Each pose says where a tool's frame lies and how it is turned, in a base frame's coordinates. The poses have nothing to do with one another.
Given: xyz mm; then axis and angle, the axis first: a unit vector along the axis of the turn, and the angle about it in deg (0 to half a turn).
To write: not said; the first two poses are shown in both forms.
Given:
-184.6 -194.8 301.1 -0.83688 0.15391 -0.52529 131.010
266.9 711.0 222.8 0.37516 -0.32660 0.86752 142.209
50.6 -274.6 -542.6 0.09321 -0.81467 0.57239 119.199
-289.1 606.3 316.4 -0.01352 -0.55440 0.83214 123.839
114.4 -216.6 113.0 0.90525 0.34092 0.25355 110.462
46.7 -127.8 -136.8 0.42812 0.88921 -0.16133 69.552
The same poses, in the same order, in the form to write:
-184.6 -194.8 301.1 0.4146 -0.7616 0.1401 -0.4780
266.9 711.0 222.8 0.3238 0.3549 -0.3090 0.8208
50.6 -274.6 -542.6 0.5060 0.0804 -0.7027 0.4937
-289.1 606.3 316.4 0.4707 -0.0119 -0.4891 0.7342
114.4 -216.6 113.0 0.5703 0.7436 0.2801 0.2083
46.7 -127.8 -136.8 0.8214 0.2442 0.5072 -0.0920

